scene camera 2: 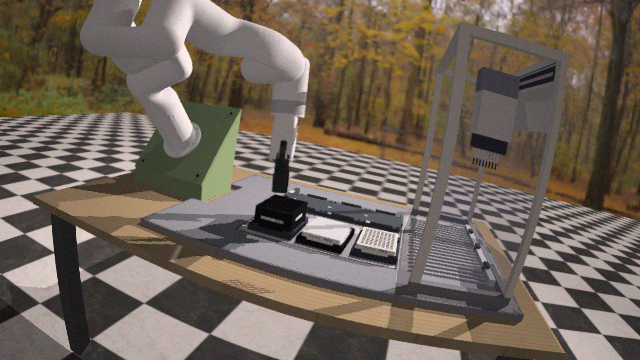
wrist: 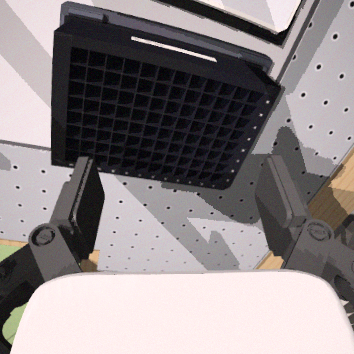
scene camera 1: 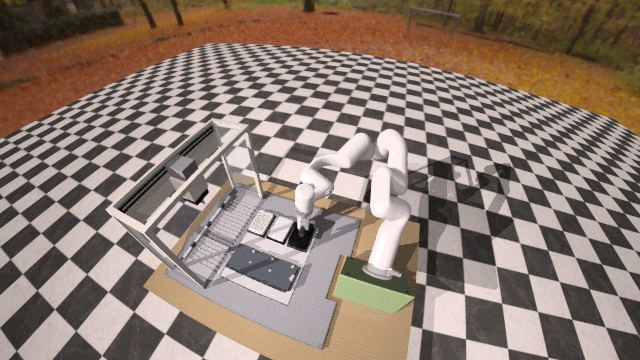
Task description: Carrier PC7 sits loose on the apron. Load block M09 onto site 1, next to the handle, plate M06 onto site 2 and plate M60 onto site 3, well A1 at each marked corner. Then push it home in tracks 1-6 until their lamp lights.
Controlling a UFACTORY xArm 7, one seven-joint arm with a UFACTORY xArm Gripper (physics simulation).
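Places are measured from the arm's base along level axes (x back, y left, z down), in centimetres.
Pixels of known places: gripper, fingertip midpoint: (scene camera 2: 280, 189) (wrist: 179, 174) (scene camera 1: 302, 227); arm's base, origin of the base link: (scene camera 2: 182, 140) (scene camera 1: 376, 273).
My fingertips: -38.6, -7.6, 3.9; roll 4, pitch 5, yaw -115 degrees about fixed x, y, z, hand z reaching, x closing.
For each thing: its middle in the pictures, then the offset to it from my fingertips, as dx, dy, dz.
- deep black block, body centre: (wrist: 157, 111) (scene camera 2: 281, 212) (scene camera 1: 301, 234) -0.5, +1.2, +5.5
- smooth white plate, body centre: (scene camera 2: 328, 230) (scene camera 1: 280, 228) -11.5, +2.5, +6.9
- white plate with many wells, body centre: (scene camera 2: 378, 241) (scene camera 1: 261, 222) -22.7, +4.4, +6.9
- dark carrier, body centre: (scene camera 2: 346, 209) (scene camera 1: 260, 266) -8.6, +24.1, +7.3
The deep black block (scene camera 1: 300, 240) (scene camera 2: 281, 212) (wrist: 160, 115), with square wells, sits in a dark holder; its label is unreadable now. My gripper (scene camera 1: 303, 229) (scene camera 2: 280, 190) (wrist: 179, 174) is open and empty, a little above the block, with its fingers toward the block's edge nearest the bottom of the wrist view. A smooth white plate (scene camera 1: 280, 229) (scene camera 2: 327, 232) (wrist: 250, 10) lies beside the block, then a white plate with many wells (scene camera 1: 261, 222) (scene camera 2: 378, 241). The dark carrier (scene camera 1: 265, 267) (scene camera 2: 350, 211) lies flat, parallel to their row. Its site marks are too small to read.
Ribbed tracks (scene camera 1: 232, 217) (scene camera 2: 440, 250) lie beyond the carrier's end, under a tall frame (scene camera 2: 440, 165). A multi-tip head (scene camera 1: 185, 172) (scene camera 2: 495, 110) hangs there. The green arm base (scene camera 1: 370, 292) (scene camera 2: 220, 150) stands at the opposite end of the table.
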